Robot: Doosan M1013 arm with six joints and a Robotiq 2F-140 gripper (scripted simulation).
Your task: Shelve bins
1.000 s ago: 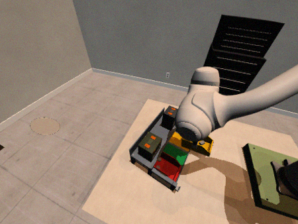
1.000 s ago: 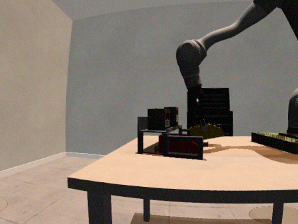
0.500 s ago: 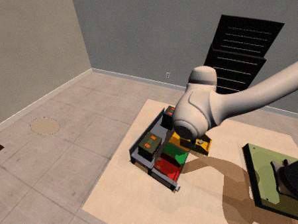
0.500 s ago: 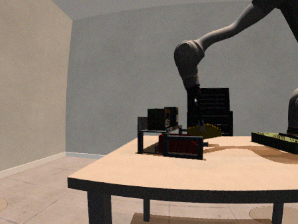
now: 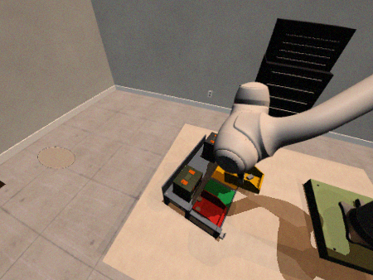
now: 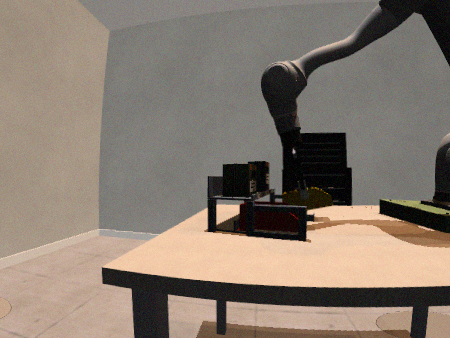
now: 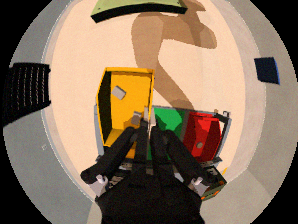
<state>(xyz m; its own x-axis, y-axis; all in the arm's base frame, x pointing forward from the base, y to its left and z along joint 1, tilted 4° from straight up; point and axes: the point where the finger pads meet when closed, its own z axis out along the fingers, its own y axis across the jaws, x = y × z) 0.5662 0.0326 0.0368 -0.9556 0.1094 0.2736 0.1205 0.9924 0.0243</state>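
My gripper is now 20 mm past the yellow bin, 50 mm to the left of it and 40 mm above it. Round my hand: dark box (170 mm ahead, 70 mm to the right, 50 mm above); red bin (110 mm ahead, 170 mm to the left, 70 mm below).
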